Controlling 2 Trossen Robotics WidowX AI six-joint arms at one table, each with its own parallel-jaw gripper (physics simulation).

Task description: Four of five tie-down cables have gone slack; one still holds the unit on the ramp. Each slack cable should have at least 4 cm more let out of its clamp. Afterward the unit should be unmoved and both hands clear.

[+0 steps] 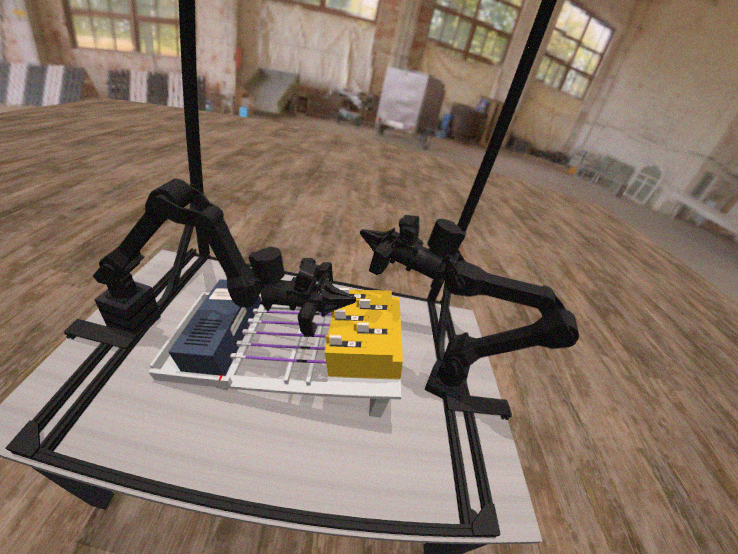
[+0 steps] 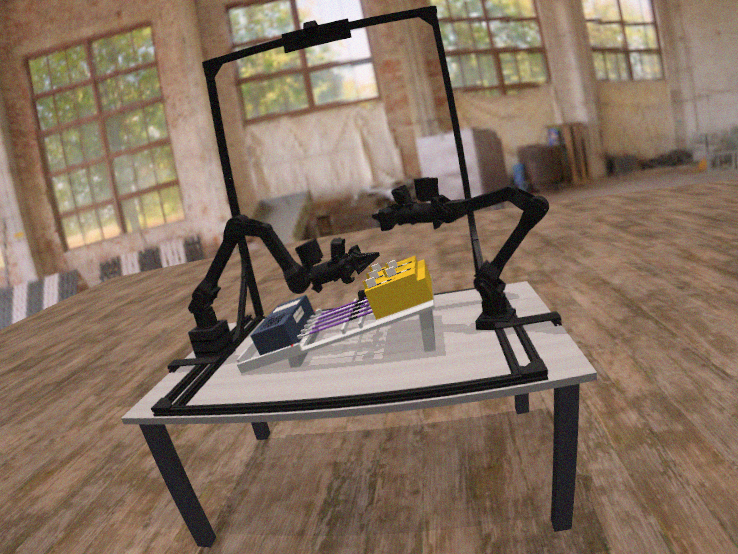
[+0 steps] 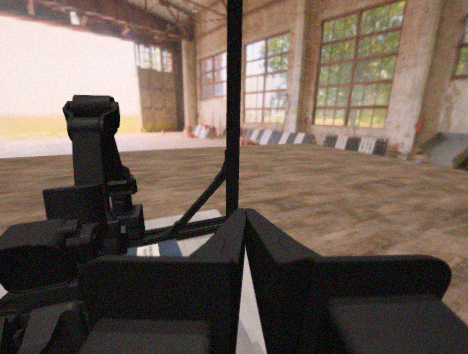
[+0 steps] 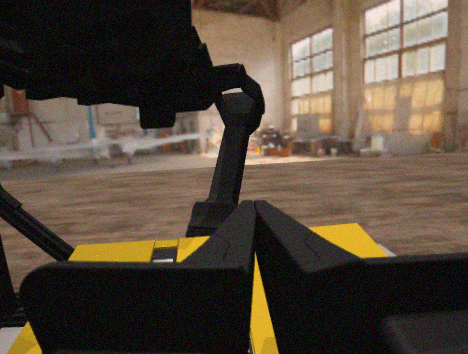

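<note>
The dark blue unit sits at the low end of the white ramp. Several purple cables run from it to the yellow clamp block. Which cables are slack cannot be told. White clamp levers stand on the block; the rear ones are partly hidden by the right gripper. My right gripper is shut and empty, just above the block's cable-side edge. My left gripper is shut and empty, high above and behind the block.
A red mark shows on the ramp's near edge beside the unit. White crossbars lie under the cables. A black frame rail runs along the table's front. Black uprights stand at the back.
</note>
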